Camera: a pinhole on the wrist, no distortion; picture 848 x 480 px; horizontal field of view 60.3 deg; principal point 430.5 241.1 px. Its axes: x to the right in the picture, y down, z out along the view. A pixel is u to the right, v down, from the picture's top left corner.
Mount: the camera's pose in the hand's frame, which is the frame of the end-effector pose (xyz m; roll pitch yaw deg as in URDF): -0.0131 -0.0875 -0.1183 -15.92 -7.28 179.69
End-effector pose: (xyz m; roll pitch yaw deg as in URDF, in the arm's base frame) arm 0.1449 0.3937 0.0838 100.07 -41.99 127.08
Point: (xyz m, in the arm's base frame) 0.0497 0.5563 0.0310
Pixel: 74.3 305.7
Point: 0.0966 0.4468 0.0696
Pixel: outside the picture
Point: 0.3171 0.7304 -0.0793
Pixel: 483.3 156.3
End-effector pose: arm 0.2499 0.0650 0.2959 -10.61 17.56 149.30
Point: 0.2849 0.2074 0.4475
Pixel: 495.4 265.8
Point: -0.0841 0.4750 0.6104
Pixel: 36.4 251.5
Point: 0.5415 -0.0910 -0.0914
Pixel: behind the camera
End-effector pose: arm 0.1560 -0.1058 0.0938 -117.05 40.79 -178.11
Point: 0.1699 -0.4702 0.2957
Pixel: 731.7 438.0
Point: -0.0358 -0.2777 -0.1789
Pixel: outside the picture
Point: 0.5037 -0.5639 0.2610
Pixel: outside the picture
